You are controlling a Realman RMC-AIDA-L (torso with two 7-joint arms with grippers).
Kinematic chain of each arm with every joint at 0, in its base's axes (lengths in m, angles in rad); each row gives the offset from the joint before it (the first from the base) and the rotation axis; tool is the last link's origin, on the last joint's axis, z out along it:
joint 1: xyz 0 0 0.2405 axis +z
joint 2: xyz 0 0 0 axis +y
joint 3: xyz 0 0 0.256 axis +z
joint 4: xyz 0 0 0 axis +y
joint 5: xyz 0 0 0.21 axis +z
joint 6: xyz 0 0 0 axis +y
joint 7: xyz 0 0 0.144 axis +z
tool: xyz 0 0 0
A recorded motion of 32 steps. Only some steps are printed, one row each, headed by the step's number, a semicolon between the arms.
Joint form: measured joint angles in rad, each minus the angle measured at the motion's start. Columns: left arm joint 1, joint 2, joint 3, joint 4, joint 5, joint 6, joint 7; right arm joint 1, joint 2, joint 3, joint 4, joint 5, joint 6, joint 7.
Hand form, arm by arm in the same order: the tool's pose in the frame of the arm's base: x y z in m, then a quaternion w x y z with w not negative. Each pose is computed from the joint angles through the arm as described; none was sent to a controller.
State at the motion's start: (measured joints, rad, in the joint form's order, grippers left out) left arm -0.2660 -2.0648 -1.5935 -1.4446 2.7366 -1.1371 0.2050; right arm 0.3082 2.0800 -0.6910 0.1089 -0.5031 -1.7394 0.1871
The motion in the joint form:
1: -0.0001 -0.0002 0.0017 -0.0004 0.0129 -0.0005 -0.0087; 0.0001 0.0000 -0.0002 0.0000 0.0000 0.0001 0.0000
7: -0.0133 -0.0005 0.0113 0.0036 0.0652 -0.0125 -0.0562; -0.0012 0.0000 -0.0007 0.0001 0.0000 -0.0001 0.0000
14: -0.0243 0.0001 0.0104 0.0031 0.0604 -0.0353 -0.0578; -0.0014 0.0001 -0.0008 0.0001 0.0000 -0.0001 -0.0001
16: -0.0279 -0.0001 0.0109 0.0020 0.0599 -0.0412 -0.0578; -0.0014 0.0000 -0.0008 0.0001 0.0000 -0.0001 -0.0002
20: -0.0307 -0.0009 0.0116 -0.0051 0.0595 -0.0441 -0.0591; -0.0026 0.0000 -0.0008 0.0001 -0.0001 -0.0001 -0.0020
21: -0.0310 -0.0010 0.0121 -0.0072 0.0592 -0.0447 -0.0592; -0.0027 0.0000 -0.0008 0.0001 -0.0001 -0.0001 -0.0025
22: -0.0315 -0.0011 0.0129 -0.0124 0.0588 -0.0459 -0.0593; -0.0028 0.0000 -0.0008 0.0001 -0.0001 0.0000 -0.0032
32: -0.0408 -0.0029 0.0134 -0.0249 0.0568 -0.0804 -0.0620; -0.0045 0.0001 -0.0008 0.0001 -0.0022 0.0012 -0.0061
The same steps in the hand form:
1: -0.2608 0.3345 0.0069 0.35804 -0.80029 -0.46811 0.11050; 0.3587 0.2388 0.0505 0.73545 -0.54196 0.16085 0.37352
7: -0.2621 0.3364 0.0081 0.37010 -0.78991 -0.47268 0.12504; 0.3589 0.2383 0.0505 0.73554 -0.54204 0.16114 0.37312
14: -0.2594 0.3364 0.0074 0.36331 -0.79148 -0.47424 0.12905; 0.3590 0.2382 0.0504 0.73555 -0.54206 0.16120 0.37303
16: -0.2581 0.3366 0.0071 0.36171 -0.79245 -0.47359 0.13002; 0.3590 0.2382 0.0505 0.73558 -0.54208 0.16113 0.37297
20: -0.2553 0.3375 0.0074 0.36204 -0.79394 -0.47143 0.12783; 0.3593 0.2378 0.0505 0.73611 -0.54216 0.16096 0.37188
21: -0.2546 0.3376 0.0074 0.36208 -0.79441 -0.47076 0.12728; 0.3593 0.2378 0.0505 0.73622 -0.54219 0.16085 0.37166
22: -0.2530 0.3380 0.0078 0.36249 -0.79539 -0.46914 0.12595; 0.3593 0.2377 0.0505 0.73637 -0.54225 0.16073 0.37133
32: -0.2482 0.3368 0.0072 0.35450 -0.79780 -0.46973 0.13114; 0.3597 0.2372 0.0501 0.73652 -0.54327 0.16077 0.36952

